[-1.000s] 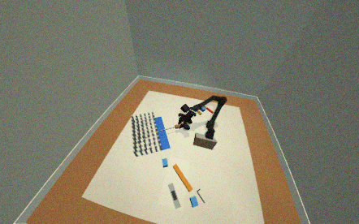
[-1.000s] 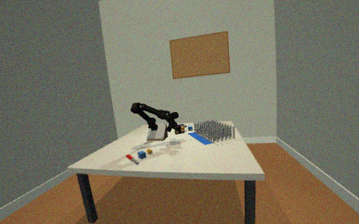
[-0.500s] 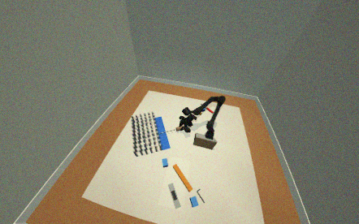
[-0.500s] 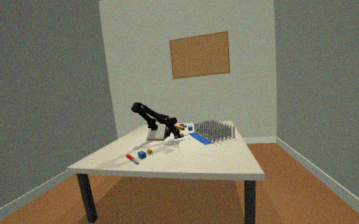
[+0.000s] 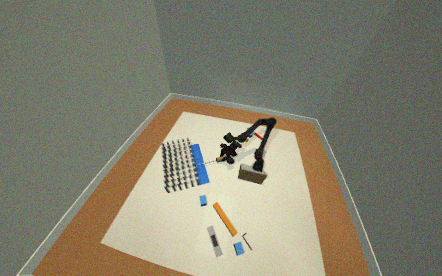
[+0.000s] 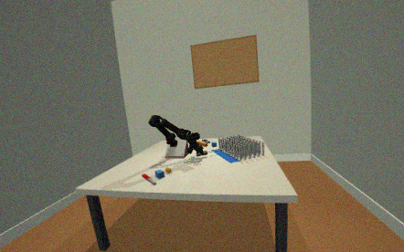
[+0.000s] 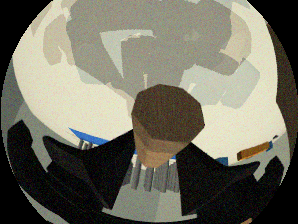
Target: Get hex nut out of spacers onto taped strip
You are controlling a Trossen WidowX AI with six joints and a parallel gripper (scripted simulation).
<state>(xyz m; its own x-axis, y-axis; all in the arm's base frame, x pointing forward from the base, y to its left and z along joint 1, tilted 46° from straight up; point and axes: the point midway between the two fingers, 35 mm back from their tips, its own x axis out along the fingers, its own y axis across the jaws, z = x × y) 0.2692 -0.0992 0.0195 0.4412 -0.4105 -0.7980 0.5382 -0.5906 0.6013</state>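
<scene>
Now: gripper tip 170 mm short of the blue taped strip, 60 mm to the right of it and 30 mm above it. Also, from my gripper tip: yellow piece 310 mm to the right, 170 mm behind, 10 mm below; then hook tool 80 mm ahead, 50 mm to the left; then orange bar 420 mm to the left, 130 mm behind, 10 mm below.
</scene>
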